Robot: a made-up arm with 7 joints. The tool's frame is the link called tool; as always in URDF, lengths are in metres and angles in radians. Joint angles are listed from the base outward.
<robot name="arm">
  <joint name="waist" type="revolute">
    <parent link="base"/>
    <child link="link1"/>
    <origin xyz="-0.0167 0.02 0.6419" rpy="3.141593 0 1.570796"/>
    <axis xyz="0 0 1"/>
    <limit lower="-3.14" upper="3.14"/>
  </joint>
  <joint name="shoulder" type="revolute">
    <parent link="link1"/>
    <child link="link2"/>
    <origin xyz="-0.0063 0.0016 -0.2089" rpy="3.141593 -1.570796 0"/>
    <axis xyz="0 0 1"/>
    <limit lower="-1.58" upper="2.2"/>
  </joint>
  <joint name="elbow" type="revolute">
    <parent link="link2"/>
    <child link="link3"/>
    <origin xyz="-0.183 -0.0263 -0.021" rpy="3.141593 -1.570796 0"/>
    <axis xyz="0 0 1"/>
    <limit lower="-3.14" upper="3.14"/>
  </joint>
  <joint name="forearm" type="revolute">
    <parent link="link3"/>
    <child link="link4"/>
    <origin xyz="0.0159 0.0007 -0.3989" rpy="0 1.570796 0"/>
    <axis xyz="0 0 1"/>
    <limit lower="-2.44" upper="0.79"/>
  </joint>
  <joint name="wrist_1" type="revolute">
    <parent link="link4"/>
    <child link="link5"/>
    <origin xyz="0.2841 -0.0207 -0.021" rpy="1.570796 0 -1.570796"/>
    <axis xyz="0 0 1"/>
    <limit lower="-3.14" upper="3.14"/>
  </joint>
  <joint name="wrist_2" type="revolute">
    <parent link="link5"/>
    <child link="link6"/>
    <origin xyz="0.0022 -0.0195 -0.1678" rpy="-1.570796 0 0"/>
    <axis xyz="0 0 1"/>
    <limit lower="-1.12" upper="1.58"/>
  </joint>
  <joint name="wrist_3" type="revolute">
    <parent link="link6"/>
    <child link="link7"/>
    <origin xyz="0.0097 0.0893 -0.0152" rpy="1.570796 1.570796 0"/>
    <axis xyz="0 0 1"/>
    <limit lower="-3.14" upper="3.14"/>
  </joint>
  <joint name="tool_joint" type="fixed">
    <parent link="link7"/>
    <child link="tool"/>
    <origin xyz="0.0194 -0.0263 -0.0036" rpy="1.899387 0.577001 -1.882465"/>
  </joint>
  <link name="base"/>
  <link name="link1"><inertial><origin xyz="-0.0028 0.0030 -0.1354"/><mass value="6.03"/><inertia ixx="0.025" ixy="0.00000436" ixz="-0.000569" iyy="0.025" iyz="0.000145" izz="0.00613"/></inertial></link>
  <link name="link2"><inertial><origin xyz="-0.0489 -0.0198 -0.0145"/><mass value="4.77"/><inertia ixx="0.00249" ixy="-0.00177" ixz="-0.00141" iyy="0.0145" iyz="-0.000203" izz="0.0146"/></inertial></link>
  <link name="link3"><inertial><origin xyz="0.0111 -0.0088 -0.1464"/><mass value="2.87"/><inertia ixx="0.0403" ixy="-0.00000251" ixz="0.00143" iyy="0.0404" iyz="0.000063" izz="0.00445"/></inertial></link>
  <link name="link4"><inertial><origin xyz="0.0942 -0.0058 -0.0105"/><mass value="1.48"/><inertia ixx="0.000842" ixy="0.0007" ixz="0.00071" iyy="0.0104" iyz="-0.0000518" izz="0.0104"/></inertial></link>
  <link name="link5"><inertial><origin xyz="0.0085 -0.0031 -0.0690"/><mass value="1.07"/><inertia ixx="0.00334" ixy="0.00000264" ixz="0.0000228" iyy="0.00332" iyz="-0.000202" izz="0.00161"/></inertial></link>
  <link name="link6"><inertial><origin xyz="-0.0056 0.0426 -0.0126"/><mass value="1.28"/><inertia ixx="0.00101" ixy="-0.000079" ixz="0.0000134" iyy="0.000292" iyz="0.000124" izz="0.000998"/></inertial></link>
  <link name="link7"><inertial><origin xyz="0.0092 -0.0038 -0.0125"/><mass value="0.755"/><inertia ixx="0.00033" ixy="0" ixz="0" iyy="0.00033" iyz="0" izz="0.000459"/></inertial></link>
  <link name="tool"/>
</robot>
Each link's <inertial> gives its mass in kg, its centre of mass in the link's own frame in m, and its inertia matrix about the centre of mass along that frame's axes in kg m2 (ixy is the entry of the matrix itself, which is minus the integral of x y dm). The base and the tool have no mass. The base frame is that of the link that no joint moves.
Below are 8 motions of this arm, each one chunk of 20 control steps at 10 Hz.
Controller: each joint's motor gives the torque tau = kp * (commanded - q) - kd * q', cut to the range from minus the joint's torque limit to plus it. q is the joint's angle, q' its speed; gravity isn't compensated. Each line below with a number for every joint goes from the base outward.
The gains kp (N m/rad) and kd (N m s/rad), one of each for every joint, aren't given. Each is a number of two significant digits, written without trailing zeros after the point. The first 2 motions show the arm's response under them.
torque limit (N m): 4.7 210 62 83 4.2 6.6 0.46
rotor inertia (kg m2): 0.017 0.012 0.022 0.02 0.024 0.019 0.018
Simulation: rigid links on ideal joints. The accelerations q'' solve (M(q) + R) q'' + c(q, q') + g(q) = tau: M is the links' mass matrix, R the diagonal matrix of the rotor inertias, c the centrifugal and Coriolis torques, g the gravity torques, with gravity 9.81 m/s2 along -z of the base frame. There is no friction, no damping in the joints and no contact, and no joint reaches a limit. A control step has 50 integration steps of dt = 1/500 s. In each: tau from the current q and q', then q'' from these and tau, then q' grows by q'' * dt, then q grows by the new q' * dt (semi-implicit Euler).
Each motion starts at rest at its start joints. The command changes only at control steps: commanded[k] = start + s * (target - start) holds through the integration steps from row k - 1 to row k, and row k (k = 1, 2, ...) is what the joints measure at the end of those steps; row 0 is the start. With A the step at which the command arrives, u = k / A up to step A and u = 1 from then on. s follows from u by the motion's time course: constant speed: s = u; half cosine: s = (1 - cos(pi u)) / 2; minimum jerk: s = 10 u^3 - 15 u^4 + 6 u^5; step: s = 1 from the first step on.
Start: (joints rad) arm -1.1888 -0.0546 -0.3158 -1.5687 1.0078 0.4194 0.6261
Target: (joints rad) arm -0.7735 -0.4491 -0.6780 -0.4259 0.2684 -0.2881 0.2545
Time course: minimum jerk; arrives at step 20
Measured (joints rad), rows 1 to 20:
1: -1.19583 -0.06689 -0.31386 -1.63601 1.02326 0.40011 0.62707
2: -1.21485 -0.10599 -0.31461 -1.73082 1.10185 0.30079 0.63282
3: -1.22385 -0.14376 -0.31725 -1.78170 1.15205 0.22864 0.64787
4: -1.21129 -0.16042 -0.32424 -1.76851 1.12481 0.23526 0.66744
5: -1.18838 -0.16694 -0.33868 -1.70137 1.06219 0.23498 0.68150
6: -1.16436 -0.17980 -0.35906 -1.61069 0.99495 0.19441 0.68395
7: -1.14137 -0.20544 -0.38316 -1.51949 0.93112 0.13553 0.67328
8: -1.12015 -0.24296 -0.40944 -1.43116 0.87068 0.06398 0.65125
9: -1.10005 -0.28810 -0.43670 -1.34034 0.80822 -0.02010 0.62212
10: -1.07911 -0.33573 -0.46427 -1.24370 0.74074 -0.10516 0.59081
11: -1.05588 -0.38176 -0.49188 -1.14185 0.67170 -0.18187 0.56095
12: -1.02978 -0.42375 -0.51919 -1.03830 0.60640 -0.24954 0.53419
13: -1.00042 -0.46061 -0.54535 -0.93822 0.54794 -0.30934 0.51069
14: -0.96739 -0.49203 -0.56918 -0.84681 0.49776 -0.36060 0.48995
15: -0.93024 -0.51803 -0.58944 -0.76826 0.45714 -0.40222 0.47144
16: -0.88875 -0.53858 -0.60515 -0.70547 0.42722 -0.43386 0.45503
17: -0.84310 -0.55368 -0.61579 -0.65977 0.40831 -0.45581 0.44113
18: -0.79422 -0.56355 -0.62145 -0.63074 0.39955 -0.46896 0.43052
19: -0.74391 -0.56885 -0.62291 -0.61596 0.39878 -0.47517 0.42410
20: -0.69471 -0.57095 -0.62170 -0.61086 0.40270 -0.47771 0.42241
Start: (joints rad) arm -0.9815 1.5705 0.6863 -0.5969 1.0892 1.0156 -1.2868
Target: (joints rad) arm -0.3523 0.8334 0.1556 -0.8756 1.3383 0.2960 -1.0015
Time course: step
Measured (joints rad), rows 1 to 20:
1: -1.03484 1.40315 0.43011 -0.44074 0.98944 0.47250 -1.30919
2: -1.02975 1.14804 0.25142 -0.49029 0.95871 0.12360 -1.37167
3: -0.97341 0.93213 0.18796 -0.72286 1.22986 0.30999 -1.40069
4: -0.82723 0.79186 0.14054 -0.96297 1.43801 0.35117 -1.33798
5: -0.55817 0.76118 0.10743 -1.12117 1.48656 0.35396 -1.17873
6: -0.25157 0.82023 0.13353 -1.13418 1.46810 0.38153 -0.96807
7: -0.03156 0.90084 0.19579 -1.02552 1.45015 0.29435 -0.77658
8: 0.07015 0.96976 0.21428 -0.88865 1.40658 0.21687 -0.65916
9: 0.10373 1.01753 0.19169 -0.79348 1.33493 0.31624 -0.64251
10: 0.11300 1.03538 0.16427 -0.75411 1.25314 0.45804 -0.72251
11: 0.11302 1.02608 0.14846 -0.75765 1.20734 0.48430 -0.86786
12: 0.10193 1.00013 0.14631 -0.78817 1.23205 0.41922 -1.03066
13: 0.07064 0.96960 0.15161 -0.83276 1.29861 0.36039 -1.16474
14: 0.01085 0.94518 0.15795 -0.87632 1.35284 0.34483 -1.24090
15: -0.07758 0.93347 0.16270 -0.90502 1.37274 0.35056 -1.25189
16: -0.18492 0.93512 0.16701 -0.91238 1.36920 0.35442 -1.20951
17: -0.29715 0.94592 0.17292 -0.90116 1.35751 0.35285 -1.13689
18: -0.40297 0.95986 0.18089 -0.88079 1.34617 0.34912 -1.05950
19: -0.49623 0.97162 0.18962 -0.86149 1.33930 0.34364 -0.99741
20: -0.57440 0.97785 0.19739 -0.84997 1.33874 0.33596 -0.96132
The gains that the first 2 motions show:
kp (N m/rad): 8.6 260 64 73 5 6.7 0.38
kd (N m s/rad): 0.54 16 4.5 6.2 0.32 0.19 0.049
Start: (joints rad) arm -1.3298 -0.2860 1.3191 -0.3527 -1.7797 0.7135 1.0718
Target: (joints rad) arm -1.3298 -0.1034 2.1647 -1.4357 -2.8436 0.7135 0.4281
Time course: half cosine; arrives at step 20
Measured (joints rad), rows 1 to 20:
1: -1.35603 -0.29550 1.31777 -0.39013 -1.78693 0.80219 1.06560
2: -1.36986 -0.31945 1.31436 -0.44231 -1.83550 0.86578 1.05080
3: -1.37709 -0.34069 1.31711 -0.50004 -1.89687 0.80165 1.03396
4: -1.39166 -0.34995 1.33154 -0.56127 -1.94793 0.73471 1.02362
5: -1.42035 -0.34421 1.36203 -0.62376 -1.99871 0.74650 1.02009
6: -1.45931 -0.32449 1.40954 -0.68659 -2.07031 0.79028 1.01448
7: -1.49492 -0.29687 1.46989 -0.75173 -2.15871 0.81182 0.99609
8: -1.50874 -0.26986 1.53509 -0.82493 -2.24845 0.81109 0.95920
9: -1.49063 -0.24808 1.59857 -0.91242 -2.34096 0.80785 0.90460
10: -1.44990 -0.22881 1.66010 -1.01412 -2.44894 0.81359 0.83672
11: -1.40492 -0.20601 1.72531 -1.12120 -2.57137 0.83124 0.75929
12: -1.36331 -0.17788 1.79781 -1.22300 -2.68773 0.85221 0.67383
13: -1.31975 -0.14829 1.87379 -1.31451 -2.77831 0.86036 0.58260
14: -1.27103 -0.12146 1.94740 -1.39521 -2.84185 0.85476 0.49107
15: -1.22049 -0.09910 2.01470 -1.46523 -2.88949 0.84944 0.40634
16: -1.17295 -0.08155 2.07274 -1.52512 -2.93061 0.84955 0.33454
17: -1.13332 -0.06858 2.11953 -1.57476 -2.96681 0.85045 0.27956
18: -1.10612 -0.05978 2.15394 -1.61287 -2.99489 0.84986 0.24293
19: -1.09431 -0.05479 2.17539 -1.63798 -3.01213 0.84875 0.22421
20: -1.09879 -0.05324 2.18370 -1.64930 -3.01827 0.84744 0.22141

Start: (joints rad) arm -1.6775 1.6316 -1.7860 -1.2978 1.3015 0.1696 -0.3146
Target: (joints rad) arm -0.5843 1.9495 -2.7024 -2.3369 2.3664 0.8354 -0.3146
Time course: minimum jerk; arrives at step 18
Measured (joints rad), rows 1 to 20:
1: -1.67682 1.68652 -1.81315 -1.28094 1.29798 0.16424 -0.31589
2: -1.67149 1.75747 -1.93724 -1.26718 1.25259 0.25803 -0.32183
3: -1.66633 1.81307 -2.06980 -1.28133 1.17649 0.41580 -0.34054
4: -1.67196 1.84228 -2.15146 -1.32679 1.17319 0.43934 -0.36996
5: -1.68175 1.84353 -2.17469 -1.38519 1.26338 0.39414 -0.39847
6: -1.68182 1.83153 -2.17387 -1.44279 1.38457 0.39861 -0.41813
7: -1.66864 1.82815 -2.19283 -1.50447 1.49744 0.42933 -0.42843
8: -1.63865 1.84661 -2.25600 -1.57944 1.59933 0.46529 -0.43110
9: -1.57935 1.88392 -2.35993 -1.66626 1.69082 0.52569 -0.42819
10: -1.47416 1.92660 -2.47591 -1.76009 1.76995 0.59486 -0.42234
11: -1.31143 1.95971 -2.56605 -1.85534 1.85446 0.63847 -0.41528
12: -1.09289 1.97583 -2.61388 -1.94120 1.96905 0.65426 -0.40639
13: -0.83666 1.98162 -2.63683 -2.00970 2.10727 0.65866 -0.39319
14: -0.56761 1.99045 -2.66053 -2.06333 2.23203 0.66285 -0.37305
15: -0.30802 2.00615 -2.69283 -2.10693 2.30805 0.67520 -0.34593
16: -0.08066 2.02162 -2.72557 -2.14058 2.32598 0.69998 -0.31652
17: 0.09756 2.02926 -2.74929 -2.16121 2.30530 0.72937 -0.29268
18: 0.21668 2.02974 -2.75907 -2.16778 2.27606 0.74674 -0.28103
19: 0.27085 2.02849 -2.75904 -2.16508 2.26248 0.74222 -0.28308
20: 0.25934 2.02837 -2.75632 -2.16024 2.26862 0.72776 -0.29519

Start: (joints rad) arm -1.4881 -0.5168 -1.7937 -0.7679 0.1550 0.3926 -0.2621
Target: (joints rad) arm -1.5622 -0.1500 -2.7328 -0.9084 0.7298 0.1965 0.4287
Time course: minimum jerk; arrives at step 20
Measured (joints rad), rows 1 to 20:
1: -1.48315 -0.53909 -1.78339 -0.81860 0.17477 0.41358 -0.26372
2: -1.49858 -0.57823 -1.73044 -0.86871 0.22066 0.34472 -0.26492
3: -1.50968 -0.61016 -1.68425 -0.90476 0.26183 0.23206 -0.25892
4: -1.50120 -0.61968 -1.67215 -0.93159 0.30950 0.18074 -0.23986
5: -1.47159 -0.60353 -1.70423 -0.94392 0.35482 0.18589 -0.20513
6: -1.42324 -0.56669 -1.77620 -0.94123 0.38049 0.20896 -0.15645
7: -1.36242 -0.51863 -1.87445 -0.93083 0.39252 0.23816 -0.09919
8: -1.30274 -0.46907 -1.98265 -0.92146 0.40957 0.26434 -0.03952
9: -1.26568 -0.42430 -2.08637 -0.92001 0.44429 0.26908 0.01887
10: -1.27062 -0.38461 -2.17722 -0.93102 0.49903 0.24005 0.07681
11: -1.31750 -0.34442 -2.25687 -0.95575 0.57032 0.18266 0.13943
12: -1.38535 -0.29708 -2.33599 -0.99078 0.64878 0.12059 0.21289
13: -1.45654 -0.24215 -2.42275 -1.02870 0.71644 0.08248 0.29925
14: -1.53389 -0.18711 -2.51157 -1.06326 0.76005 0.07413 0.39262
15: -1.61973 -0.13985 -2.59322 -1.09197 0.78441 0.07557 0.48104
16: -1.70865 -0.10505 -2.66140 -1.11319 0.79971 0.07501 0.55220
17: -1.79242 -0.08428 -2.71262 -1.12543 0.80902 0.07814 0.59777
18: -1.86177 -0.07636 -2.74669 -1.12793 0.81163 0.08986 0.61458
19: -1.90714 -0.07815 -2.76554 -1.12194 0.80848 0.10640 0.60445
20: -1.91868 -0.08534 -2.77230 -1.11083 0.80261 0.12127 0.57353

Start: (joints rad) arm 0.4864 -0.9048 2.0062 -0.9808 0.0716 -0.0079 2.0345
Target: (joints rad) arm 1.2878 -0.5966 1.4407 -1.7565 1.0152 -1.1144 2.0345
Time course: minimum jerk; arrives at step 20
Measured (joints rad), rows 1 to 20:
1: 0.47847 -0.94376 1.98605 -1.02846 0.08547 -0.04436 2.03459
2: 0.48128 -1.00013 1.88970 -1.06297 0.10318 -0.12940 2.02409
3: 0.49472 -1.04727 1.78412 -1.07691 0.07288 -0.12464 1.98867
4: 0.50146 -1.06884 1.70945 -1.09234 0.05115 -0.10671 1.92715
5: 0.49150 -1.05780 1.67461 -1.12438 0.08103 -0.16961 1.85243
6: 0.46949 -1.01948 1.66896 -1.17435 0.13817 -0.26952 1.78622
7: 0.44726 -0.96829 1.67333 -1.23366 0.20611 -0.35534 1.74709
8: 0.43725 -0.91882 1.66629 -1.29820 0.28466 -0.43770 1.74285
9: 0.45177 -0.87926 1.63302 -1.37003 0.36286 -0.53403 1.76923
10: 0.50057 -0.85044 1.57246 -1.44943 0.42367 -0.63210 1.81272
11: 0.58616 -0.82846 1.49725 -1.53153 0.46309 -0.71353 1.85627
12: 0.70316 -0.80765 1.42651 -1.60945 0.49617 -0.77997 1.88615
13: 0.84374 -0.78361 1.37532 -1.67764 0.54207 -0.84222 1.89670
14: 1.00265 -0.75584 1.34721 -1.73318 0.60662 -0.90076 1.89072
15: 1.17659 -0.72812 1.33534 -1.77646 0.67997 -0.94889 1.87590
16: 1.35930 -0.70518 1.33073 -1.81078 0.74544 -0.98410 1.86010
17: 1.53830 -0.68883 1.32913 -1.83953 0.79035 -1.00909 1.84827
18: 1.69691 -0.67779 1.33107 -1.86372 0.81298 -1.02732 1.84192
19: 1.81939 -0.66999 1.33717 -1.88221 0.82125 -1.04100 1.84037
20: 1.89895 -0.66473 1.34364 -1.89322 0.82339 -1.05167 1.84233

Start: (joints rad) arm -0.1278 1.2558 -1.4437 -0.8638 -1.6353 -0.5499 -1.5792
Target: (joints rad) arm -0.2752 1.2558 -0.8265 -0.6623 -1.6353 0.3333 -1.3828
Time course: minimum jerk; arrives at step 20
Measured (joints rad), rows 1 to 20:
1: -0.12861 1.30739 -1.45760 -0.87967 -1.63664 -0.54624 -1.58008
2: -0.12131 1.39166 -1.55158 -0.87846 -1.57366 -0.63967 -1.58792
3: -0.11570 1.46939 -1.64858 -0.87557 -1.47183 -0.76992 -1.60377
4: -0.11977 1.51411 -1.69571 -0.88828 -1.40124 -0.77758 -1.62552
5: -0.12378 1.51530 -1.67766 -0.89080 -1.39314 -0.69999 -1.64923
6: -0.12161 1.48513 -1.60553 -0.86996 -1.43883 -0.60626 -1.66757
7: -0.11630 1.44584 -1.50729 -0.83904 -1.50116 -0.49499 -1.67340
8: -0.11180 1.41581 -1.41167 -0.81283 -1.54468 -0.38062 -1.66336
9: -0.10860 1.40399 -1.33502 -0.79206 -1.55776 -0.29343 -1.63906
10: -0.10521 1.40992 -1.27873 -0.76908 -1.54896 -0.23450 -1.60504
11: -0.10119 1.42644 -1.23409 -0.73967 -1.53227 -0.18392 -1.56561
12: -0.09770 1.44408 -1.19031 -0.70604 -1.51793 -0.12617 -1.52324
13: -0.09649 1.45536 -1.14124 -0.67296 -1.51016 -0.05680 -1.47913
14: -0.09921 1.45751 -1.08758 -0.64453 -1.50878 0.02077 -1.43440
15: -0.10730 1.45243 -1.03486 -0.62307 -1.51168 0.09723 -1.39091
16: -0.12160 1.44462 -0.98975 -0.60863 -1.51629 0.16061 -1.35145
17: -0.14196 1.43845 -0.95681 -0.59915 -1.52012 0.20247 -1.31904
18: -0.16737 1.43635 -0.93724 -0.59196 -1.52112 0.22164 -1.29579
19: -0.19644 1.43844 -0.92917 -0.58532 -1.51857 0.22307 -1.28217
20: -0.22772 1.44318 -0.92854 -0.57876 -1.51365 0.21506 -1.27697

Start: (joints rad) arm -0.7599 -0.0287 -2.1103 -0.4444 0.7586 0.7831 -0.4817
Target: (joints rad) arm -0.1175 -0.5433 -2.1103 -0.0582 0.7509 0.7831 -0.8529
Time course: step
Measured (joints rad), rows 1 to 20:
1: -1.46362 -0.25166 -2.21773 -0.38391 1.09150 0.78699 -0.46787
2: -1.78571 -0.42402 -2.20987 -0.13259 0.84756 1.16691 -0.51476
3: -1.72696 -0.62631 -2.11904 -0.06608 0.56919 0.91956 -0.64395
4: -1.66468 -0.78025 -2.10449 0.01780 0.51271 0.59778 -0.81457
5: -1.59759 -0.84474 -2.12375 0.08048 0.51748 0.73220 -1.00605
6: -1.49658 -0.82342 -2.14271 0.10184 0.45658 0.95812 -1.18734
7: -1.33282 -0.75701 -2.14000 0.07362 0.42097 0.95406 -1.31970
8: -1.09197 -0.69030 -2.12350 0.02063 0.52464 0.82725 -1.37628
9: -0.77977 -0.65151 -2.10820 -0.02474 0.69009 0.78416 -1.34899
10: -0.44690 -0.65319 -2.10070 -0.03108 0.76851 0.81925 -1.25232
11: -0.15125 -0.68721 -2.10247 -0.00014 0.71708 0.83056 -1.12340
12: 0.09333 -0.72795 -2.11294 0.04499 0.60267 0.82047 -1.00592
13: 0.29876 -0.75243 -2.12693 0.08477 0.50196 0.85534 -0.93014
14: 0.48168 -0.75210 -2.13663 0.10565 0.45008 0.91613 -0.90532
15: 0.65619 -0.73190 -2.13713 0.10259 0.45688 0.93480 -0.92305
16: 0.82506 -0.70205 -2.13081 0.08399 0.51297 0.91399 -0.96400
17: 0.98247 -0.67285 -2.12312 0.06104 0.58343 0.90300 -1.00685
18: 1.11761 -0.65167 -2.11778 0.04285 0.63130 0.91559 -1.03632
19: 1.22048 -0.64158 -2.11536 0.03315 0.64525 0.92975 -1.04665
20: 1.28587 -0.64139 -2.11488 0.03122 0.63724 0.93168 -1.04021

